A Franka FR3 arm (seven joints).
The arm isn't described. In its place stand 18 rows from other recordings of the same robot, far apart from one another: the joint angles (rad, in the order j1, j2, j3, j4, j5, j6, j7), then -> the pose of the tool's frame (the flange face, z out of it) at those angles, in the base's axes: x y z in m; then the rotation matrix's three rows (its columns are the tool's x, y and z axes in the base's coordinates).
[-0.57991 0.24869 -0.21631 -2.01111 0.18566 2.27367 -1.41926] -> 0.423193, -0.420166, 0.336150; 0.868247, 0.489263, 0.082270; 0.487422, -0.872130, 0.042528; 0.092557, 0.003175, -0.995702
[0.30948 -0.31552 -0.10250 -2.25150 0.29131 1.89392 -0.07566] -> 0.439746, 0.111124, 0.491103; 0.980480, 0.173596, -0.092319; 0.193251, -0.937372, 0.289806; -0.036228, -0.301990, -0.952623
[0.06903 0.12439 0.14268 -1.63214 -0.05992 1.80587 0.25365] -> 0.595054, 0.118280, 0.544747; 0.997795, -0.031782, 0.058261; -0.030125, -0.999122, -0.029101; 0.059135, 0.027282, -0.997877
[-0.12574 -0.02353 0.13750 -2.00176 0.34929 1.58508 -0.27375] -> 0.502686, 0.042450, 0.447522; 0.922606, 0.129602, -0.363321; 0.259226, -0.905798, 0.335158; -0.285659, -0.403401, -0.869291
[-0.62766 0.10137 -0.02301 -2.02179 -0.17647 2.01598 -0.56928] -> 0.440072, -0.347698, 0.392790; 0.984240, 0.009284, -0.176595; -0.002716, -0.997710, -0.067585; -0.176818, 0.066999, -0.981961
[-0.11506 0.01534 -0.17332 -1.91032 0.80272 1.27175 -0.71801] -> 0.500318, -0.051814, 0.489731; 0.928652, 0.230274, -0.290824; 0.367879, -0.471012, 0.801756; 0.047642, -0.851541, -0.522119
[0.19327 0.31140 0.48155 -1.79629 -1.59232 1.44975 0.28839] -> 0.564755, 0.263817, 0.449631; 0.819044, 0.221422, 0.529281; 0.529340, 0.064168, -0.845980; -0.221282, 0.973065, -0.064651
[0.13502 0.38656 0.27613 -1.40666 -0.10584 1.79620 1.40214] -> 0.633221, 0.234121, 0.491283; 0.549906, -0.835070, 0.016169; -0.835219, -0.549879, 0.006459; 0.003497, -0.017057, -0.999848
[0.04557 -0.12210 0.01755 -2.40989 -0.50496 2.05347 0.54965] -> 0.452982, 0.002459, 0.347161; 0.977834, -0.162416, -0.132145; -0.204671, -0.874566, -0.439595; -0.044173, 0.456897, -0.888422
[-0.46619 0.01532 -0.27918 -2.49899 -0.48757 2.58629 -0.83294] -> 0.353486, -0.314816, 0.283820; 0.871694, 0.483403, -0.080442; 0.448331, -0.852942, -0.267374; -0.197861, 0.197004, -0.960229
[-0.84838 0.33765 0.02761 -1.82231 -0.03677 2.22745 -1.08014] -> 0.436329, -0.471824, 0.358303; 0.961138, 0.274263, 0.031525; 0.275769, -0.959136, -0.063327; 0.012869, 0.069559, -0.997495
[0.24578 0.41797 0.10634 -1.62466 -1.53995 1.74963 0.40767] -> 0.668077, 0.138736, 0.434246; 0.878220, 0.110198, 0.465388; 0.476180, -0.110886, -0.872329; -0.044523, 0.987705, -0.149856
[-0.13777 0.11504 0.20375 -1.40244 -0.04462 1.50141 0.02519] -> 0.582399, 0.025682, 0.633178; 0.999240, 0.036976, -0.012361; 0.036697, -0.999081, -0.022130; -0.013168, 0.021659, -0.999679
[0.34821 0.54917 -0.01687 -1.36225 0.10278 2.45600 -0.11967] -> 0.713439, 0.248592, 0.463055; 0.790322, 0.390962, 0.471742; 0.321185, -0.920044, 0.224409; 0.521759, -0.025839, -0.852702
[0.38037 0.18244 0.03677 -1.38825 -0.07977 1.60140 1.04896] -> 0.565297, 0.239011, 0.607425; 0.804976, -0.590493, 0.057725; -0.588073, -0.806984, -0.054288; 0.078640, 0.009754, -0.996855
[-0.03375 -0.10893 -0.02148 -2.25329 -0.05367 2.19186 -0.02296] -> 0.507098, -0.030085, 0.414349; 0.998949, -0.003002, 0.045745; -0.000993, -0.999036, -0.043883; 0.045833, 0.043791, -0.997989
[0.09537 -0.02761 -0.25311 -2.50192 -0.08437 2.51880 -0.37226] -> 0.463149, -0.072601, 0.297172; 0.960084, 0.277113, 0.038033; 0.278768, -0.959116, -0.048833; 0.022946, 0.057486, -0.998083
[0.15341 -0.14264 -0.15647 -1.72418 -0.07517 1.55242 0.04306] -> 0.506937, -0.015399, 0.625554; 0.998572, -0.043584, -0.030879; -0.045178, -0.997575, -0.052942; -0.028496, 0.054262, -0.998120
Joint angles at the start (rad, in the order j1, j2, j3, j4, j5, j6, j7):
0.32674, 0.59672, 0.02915, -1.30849, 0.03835, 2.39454, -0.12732
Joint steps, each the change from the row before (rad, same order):
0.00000, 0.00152, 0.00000, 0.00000, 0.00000, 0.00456, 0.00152
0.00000, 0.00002, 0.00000, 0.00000, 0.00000, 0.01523, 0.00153
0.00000, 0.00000, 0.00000, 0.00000, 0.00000, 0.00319, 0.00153
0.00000, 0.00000, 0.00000, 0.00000, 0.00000, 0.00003, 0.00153
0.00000, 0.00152, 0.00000, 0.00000, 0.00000, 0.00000, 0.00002
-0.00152, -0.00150, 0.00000, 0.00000, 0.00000, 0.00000, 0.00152
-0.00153, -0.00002, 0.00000, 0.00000, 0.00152, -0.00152, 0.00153
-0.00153, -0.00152, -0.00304, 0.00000, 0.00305, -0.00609, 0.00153
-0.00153, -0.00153, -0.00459, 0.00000, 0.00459, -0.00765, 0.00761
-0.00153, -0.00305, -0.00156, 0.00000, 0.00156, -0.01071, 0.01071
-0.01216, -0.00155, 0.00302, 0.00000, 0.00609, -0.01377, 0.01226
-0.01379, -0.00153, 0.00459, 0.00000, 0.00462, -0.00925, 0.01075
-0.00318, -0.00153, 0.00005, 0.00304, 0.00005, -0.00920, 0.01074
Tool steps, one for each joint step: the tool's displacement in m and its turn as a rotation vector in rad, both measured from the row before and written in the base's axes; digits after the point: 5 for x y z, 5 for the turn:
0.00040, 0.00011, -0.00058, 0.00168, -0.00255, -0.00158
0.00078, 0.00017, 0.00194, 0.00571, -0.01402, -0.00214
0.00016, 0.00003, 0.00041, 0.00174, -0.00269, -0.00150
0.00000, 0.00000, 0.00000, 0.00069, 0.00029, -0.00133
0.00017, 0.00006, -0.00116, -0.00048, 0.00144, -0.00002
0.00023, -0.00115, 0.00115, 0.00116, -0.00111, -0.00284
0.00032, -0.00111, -0.00018, 0.00153, 0.00223, -0.00328
0.00050, -0.00282, 0.00035, 0.00026, 0.00507, -0.00605
0.00069, -0.00366, 0.00015, 0.00302, 0.00797, -0.01307
-0.00022, -0.00214, 0.00095, 0.00279, 0.00959, -0.01213
0.00152, -0.00728, -0.00055, 0.00850, 0.01641, -0.02161
0.00178, -0.00758, 0.00003, 0.00878, 0.01159, -0.02037
0.00035, -0.00232, 0.00157, 0.00321, 0.00652, -0.01210

